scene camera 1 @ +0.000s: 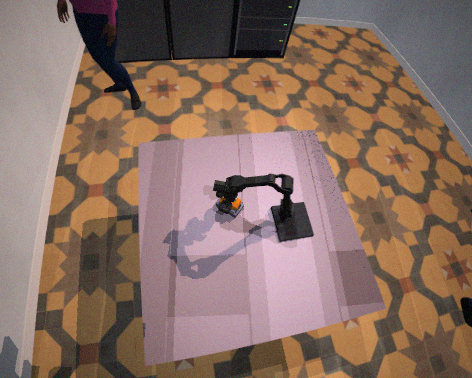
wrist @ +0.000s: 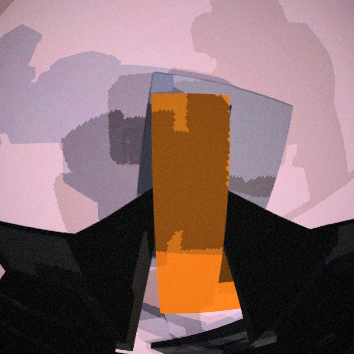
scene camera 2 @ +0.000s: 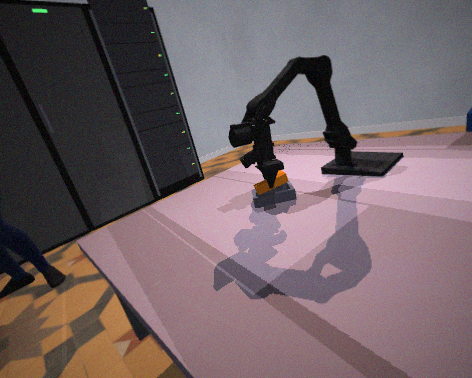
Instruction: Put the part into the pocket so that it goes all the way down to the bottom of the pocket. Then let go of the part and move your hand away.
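Seen in the pictures: gripper, between the fingertips: [scene camera 1: 228,204] [wrist: 186,195] [scene camera 2: 269,186]; arm's base, origin of its link: [scene camera 1: 284,213] [wrist: 238,344] [scene camera 2: 343,162].
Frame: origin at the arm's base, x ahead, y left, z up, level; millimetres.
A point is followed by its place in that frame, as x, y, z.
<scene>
The orange part [scene camera 1: 236,203] {269, -130, 61} [scene camera 2: 281,178] {290, -116, 50} [wrist: 190,150] {327, -176, 49} is a long block held between the fingers of my gripper [scene camera 1: 228,202] {308, -155, 28} [scene camera 2: 271,185] {308, -155, 28} [wrist: 186,195] {308, -155, 28}, which is shut on it. The grey block with the pocket [scene camera 1: 233,214] {297, -90, 10} [scene camera 2: 287,195] {304, -98, -4} [wrist: 255,135] {300, -207, 12} sits on the table under the part. In the wrist view the part covers the pocket opening and looks turned slightly against the block's sides. In scene view 2 most of the part stands above the block's rim and looks tilted, its right end higher. Whether its underside is inside the pocket is hidden.
The arm's black base plate [scene camera 1: 300,227] {-56, 113, -7} [scene camera 2: 385,162] {-2, 141, -9} stands on the pink table [scene camera 1: 210,300] {572, 305, -24} [scene camera 2: 165,265] {701, -261, -24}, to the right of the block. The arm arches over from it. Dark cabinets [scene camera 1: 200,30] [scene camera 2: 60,125] and a person [scene camera 1: 100,45] are beyond the table. Shadows fall around the block.
</scene>
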